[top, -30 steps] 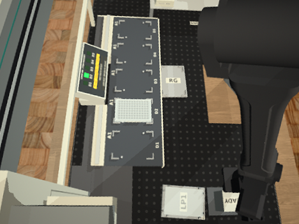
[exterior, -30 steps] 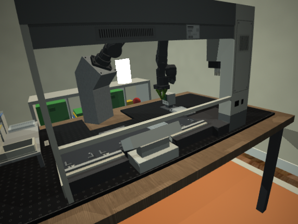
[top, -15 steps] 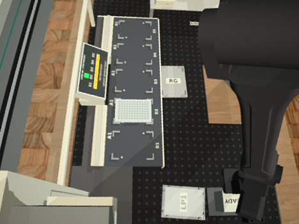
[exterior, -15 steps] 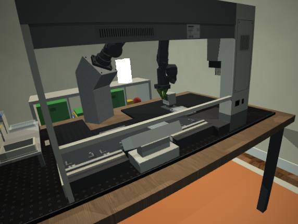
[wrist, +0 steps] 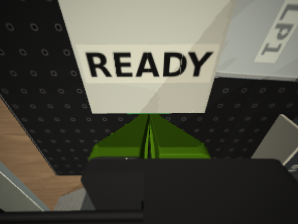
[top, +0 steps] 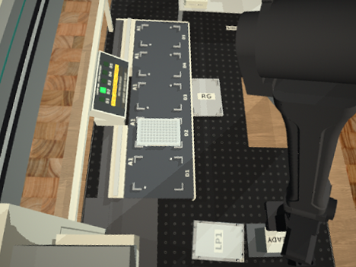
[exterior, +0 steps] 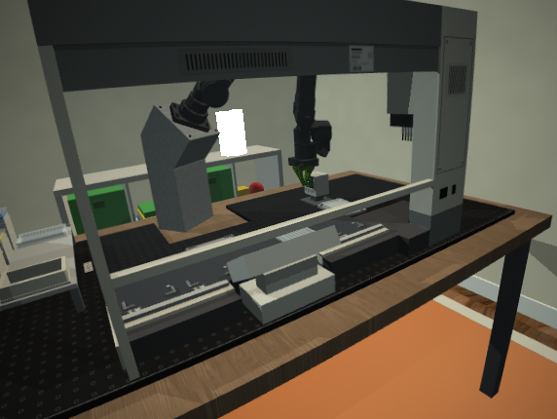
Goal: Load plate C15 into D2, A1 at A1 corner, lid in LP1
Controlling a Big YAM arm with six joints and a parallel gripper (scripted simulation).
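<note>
Now: the green-lit key 2 cm to the left of my hand. The rest, counted from my hand: sample plate: 35 cm ahead, 19 cm to the right, 3 cm below; lid park LP1: 12 cm ahead, 8 cm to the left, 7 cm below; clear plate lid: 12 cm ahead, 8 cm to the left, 6 cm below.
</note>
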